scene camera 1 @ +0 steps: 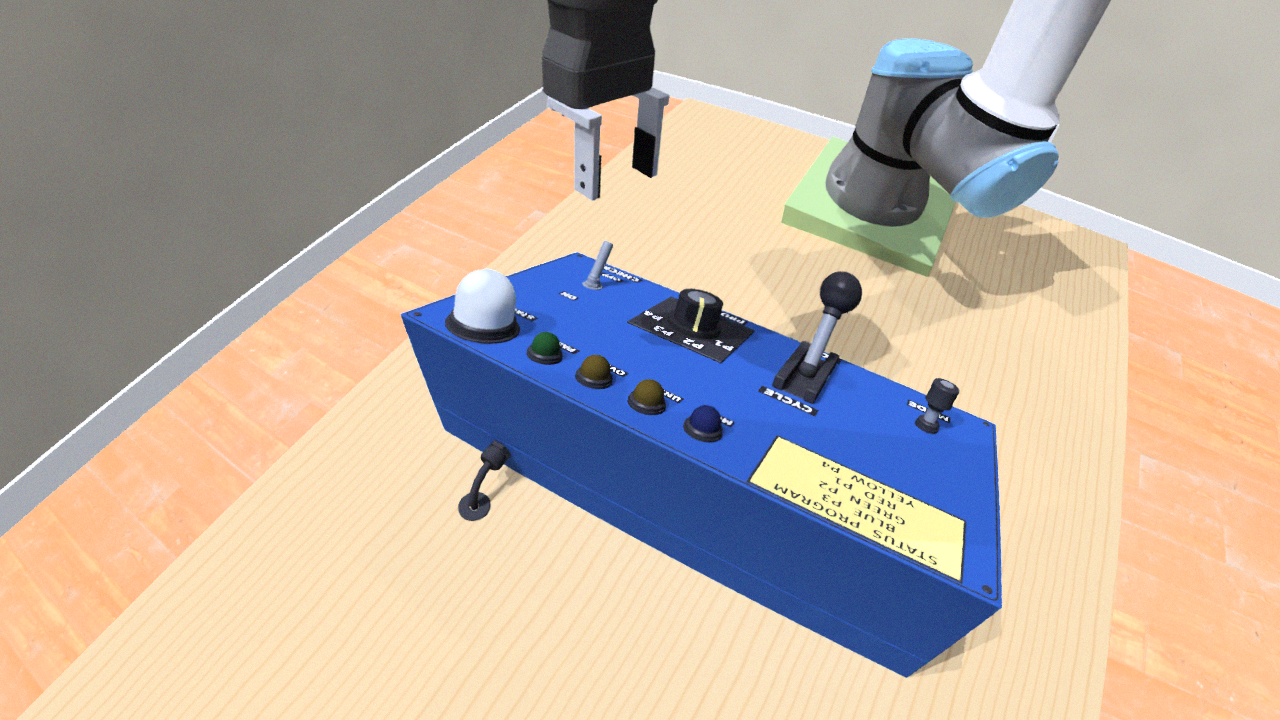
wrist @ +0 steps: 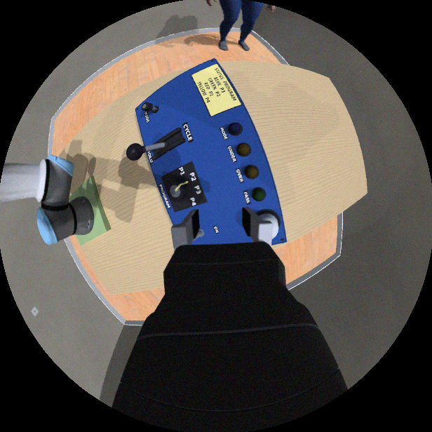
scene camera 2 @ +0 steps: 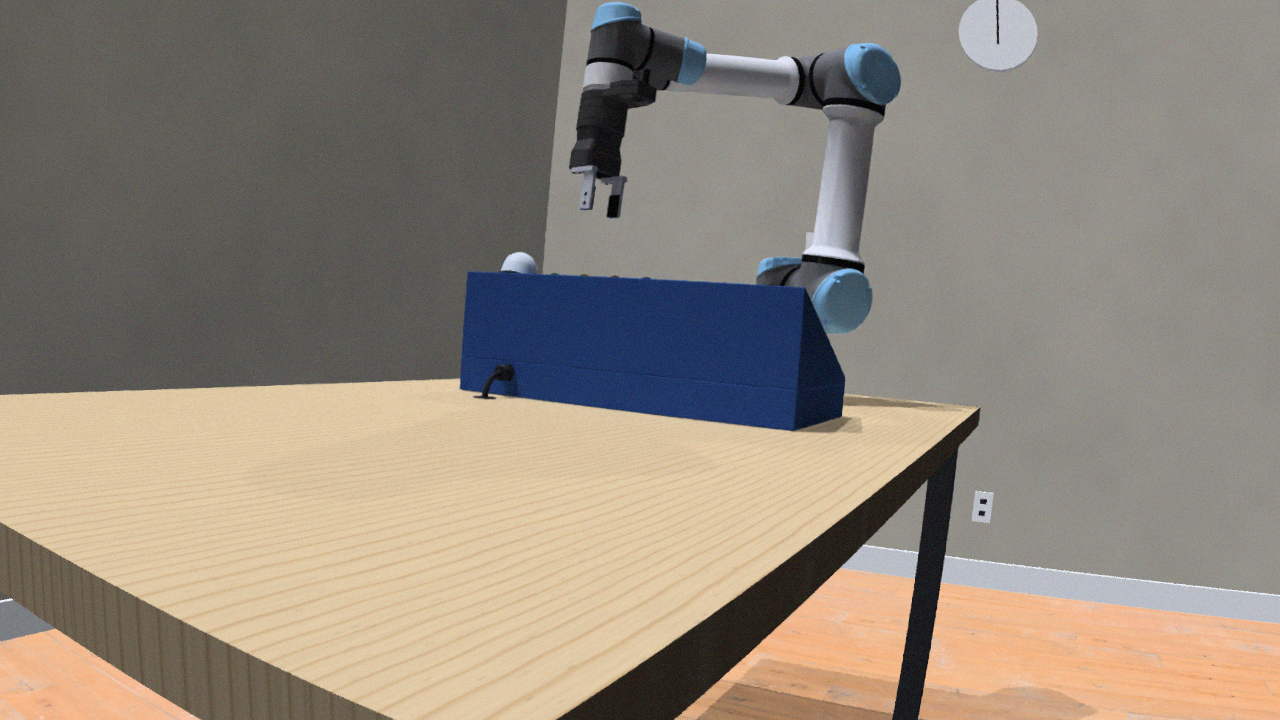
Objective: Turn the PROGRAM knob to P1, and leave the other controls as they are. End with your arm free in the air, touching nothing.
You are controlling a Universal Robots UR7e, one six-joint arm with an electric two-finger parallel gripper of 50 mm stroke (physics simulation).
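Places are measured from the arm's base along level axes (x left, y back, z up), in metres.
Pixels of known places: gripper, fingertip midpoint: [scene camera 1: 616, 182] [scene camera 2: 599, 213]; arm's base at its link origin: [scene camera 1: 874, 193].
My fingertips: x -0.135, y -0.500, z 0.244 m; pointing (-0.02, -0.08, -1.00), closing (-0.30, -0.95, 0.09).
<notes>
For each thing: its middle in the pictures, then the offset to it from my fingertips. "pt": a spot on its surface instead.
- black PROGRAM knob at a spot on its surface: [scene camera 1: 698, 313] pt dy +0.049, dx +0.058, dz -0.153 m
- dark label plate at a spot on its surface: [scene camera 1: 646, 318] pt dy +0.034, dx +0.010, dz -0.171 m
- blue control box at the middle of its body: [scene camera 1: 720, 397] [scene camera 2: 656, 346] dy -0.003, dx +0.110, dz -0.191 m
- toggle switch at the middle of its body: [scene camera 1: 600, 262] dy +0.075, dx -0.070, dz -0.164 m
- white dome lamp at a spot on its surface: [scene camera 1: 485, 300] [scene camera 2: 523, 258] pt dy -0.095, dx -0.066, dz -0.078 m
- MODE stick at the middle of its body: [scene camera 1: 933, 412] dy +0.063, dx +0.290, dz -0.170 m
The black PROGRAM knob [scene camera 1: 698, 313] [wrist: 175, 191] sits on a dark label plate [scene camera 1: 646, 318] [wrist: 183, 204] on the blue control box [scene camera 1: 626, 465] [scene camera 2: 626, 344] [wrist: 225, 215]. Its yellow pointer line points at the P2 mark, in scene camera 1 and in the wrist view. The knob does not show in scene camera 2. My gripper [scene camera 1: 617, 185] [scene camera 2: 599, 213] [wrist: 220, 217] is open with nothing between its fingers. It hangs in the air above the box, near the toggle switch end, and is apart from the knob.
A toggle switch [scene camera 1: 599, 266] and a white dome lamp [scene camera 1: 485, 300] [scene camera 2: 519, 262] stand on one side of the knob. The ball-topped CYCLE lever [scene camera 1: 839, 293] [wrist: 135, 151] and the MODE stick [scene camera 1: 941, 394] [wrist: 147, 107] stand on the other. Several small lamps line the far edge in the wrist view.
</notes>
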